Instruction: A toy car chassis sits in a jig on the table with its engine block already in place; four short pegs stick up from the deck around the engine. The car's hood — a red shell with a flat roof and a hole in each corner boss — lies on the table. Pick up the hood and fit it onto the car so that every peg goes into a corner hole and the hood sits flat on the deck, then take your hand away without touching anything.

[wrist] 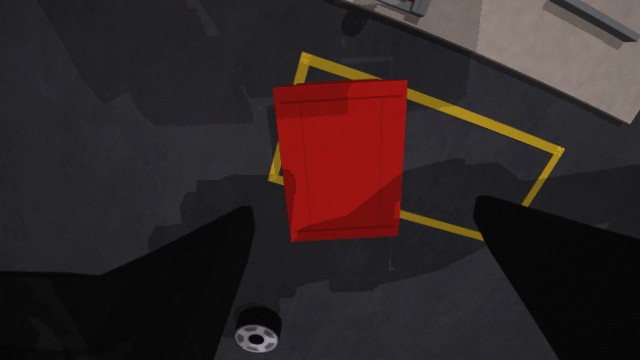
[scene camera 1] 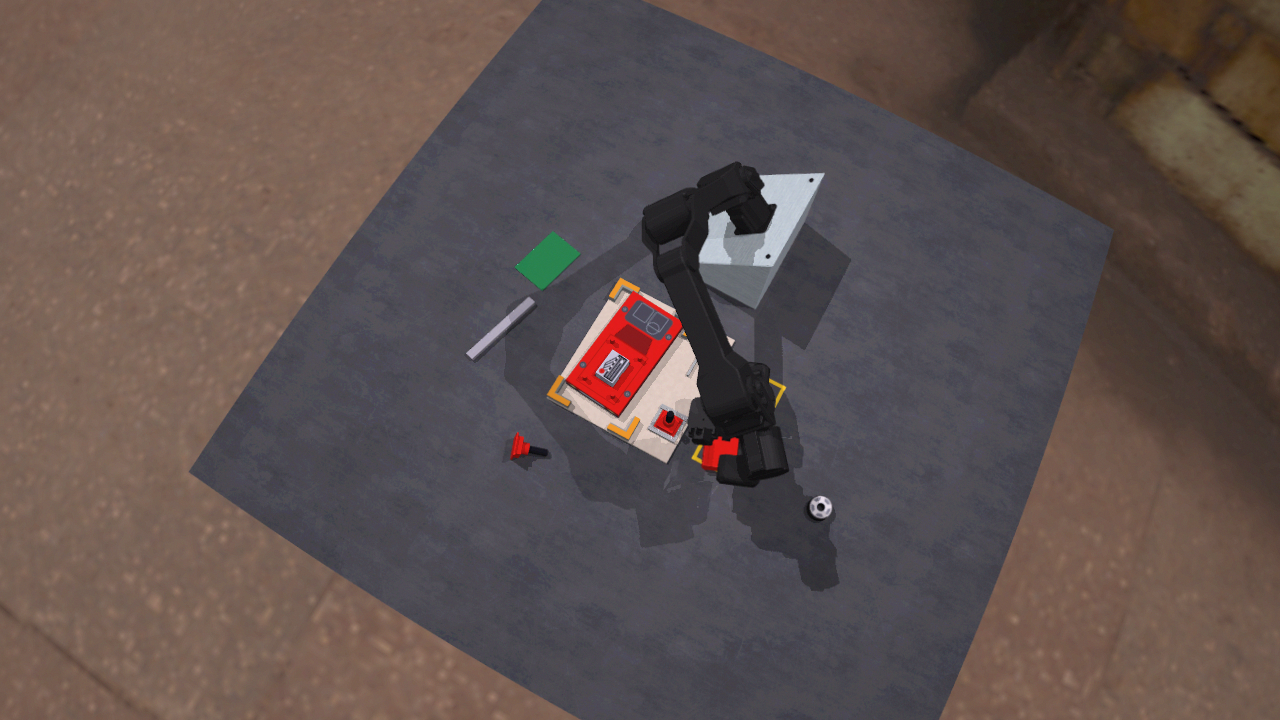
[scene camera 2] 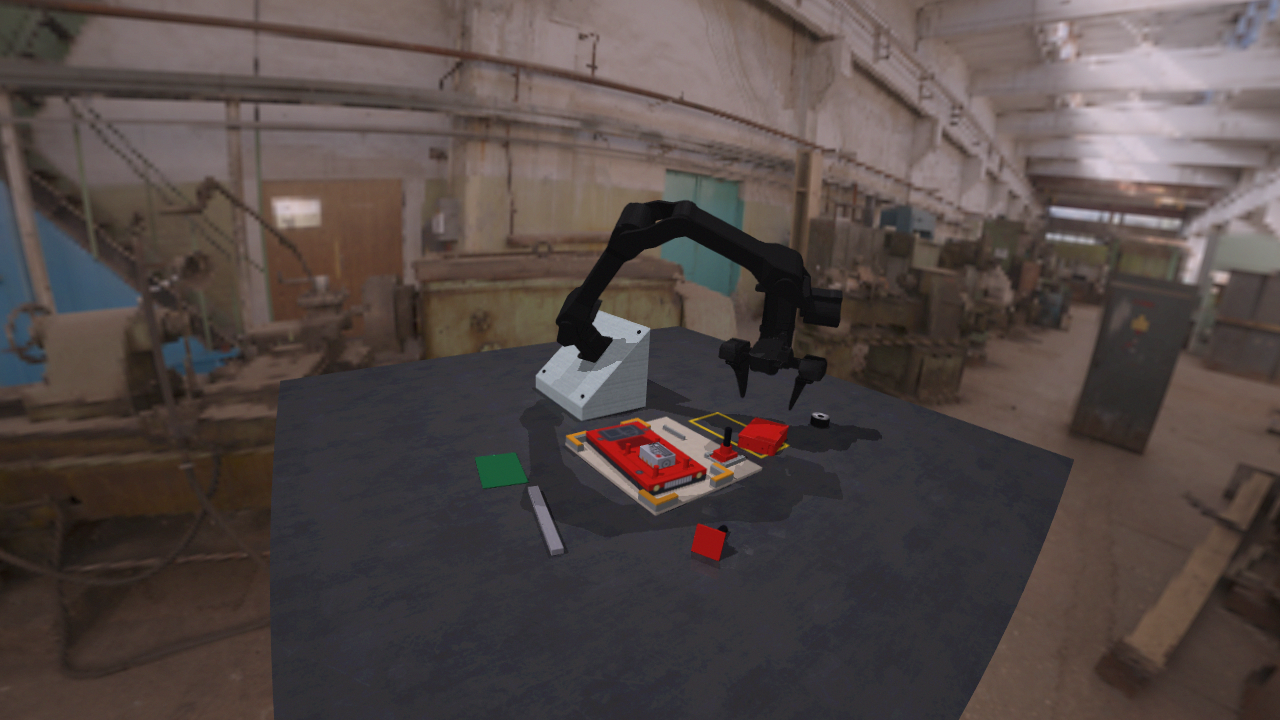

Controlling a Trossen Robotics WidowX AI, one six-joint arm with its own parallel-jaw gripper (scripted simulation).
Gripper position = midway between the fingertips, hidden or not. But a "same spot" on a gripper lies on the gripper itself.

Scene:
my gripper: wrist; scene camera 1 737, 437; scene camera 2
grey bar: scene camera 1 527, 304; scene camera 2 555, 546; not seen in the wrist view (out of frame)
green plate: scene camera 1; scene camera 2; not seen in the wrist view (out of frame)
same spot on my gripper: (wrist: 180, 294) = (scene camera 2: 794, 386)
same spot on green plate: (scene camera 2: 505, 469) = (scene camera 1: 549, 264)

